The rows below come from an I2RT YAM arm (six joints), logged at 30 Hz.
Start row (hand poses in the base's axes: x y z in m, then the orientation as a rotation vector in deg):
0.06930, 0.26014, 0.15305, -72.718, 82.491, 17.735
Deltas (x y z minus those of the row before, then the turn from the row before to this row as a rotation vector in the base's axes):
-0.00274, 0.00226, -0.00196, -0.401, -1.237, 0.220
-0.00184, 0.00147, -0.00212, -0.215, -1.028, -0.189
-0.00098, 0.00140, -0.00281, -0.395, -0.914, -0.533
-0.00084, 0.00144, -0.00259, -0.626, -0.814, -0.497
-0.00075, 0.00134, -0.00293, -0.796, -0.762, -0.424
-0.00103, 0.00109, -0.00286, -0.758, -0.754, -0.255
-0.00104, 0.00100, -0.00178, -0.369, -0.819, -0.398
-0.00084, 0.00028, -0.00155, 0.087, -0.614, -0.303
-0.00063, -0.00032, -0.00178, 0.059, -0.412, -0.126
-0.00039, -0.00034, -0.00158, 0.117, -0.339, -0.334
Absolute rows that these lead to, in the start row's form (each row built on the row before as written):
0.06656, 0.26240, 0.15109, -73.193, 81.436, 16.775
0.06472, 0.26387, 0.14897, -73.209, 80.744, 15.808
0.06374, 0.26527, 0.14616, -73.116, 80.406, 14.566
0.06290, 0.26671, 0.14357, -73.237, 80.192, 13.262
0.06215, 0.26805, 0.14064, -73.547, 80.019, 11.928
0.06112, 0.26914, 0.13778, -73.942, 79.732, 10.740
0.06008, 0.27014, 0.13600, -73.905, 79.376, 9.674
0.05924, 0.27042, 0.13445, -73.571, 79.022, 9.118
0.05861, 0.27010, 0.13267, -73.401, 78.736, 8.799
0.05822, 0.26976, 0.13109, -73.041, 78.627, 8.425

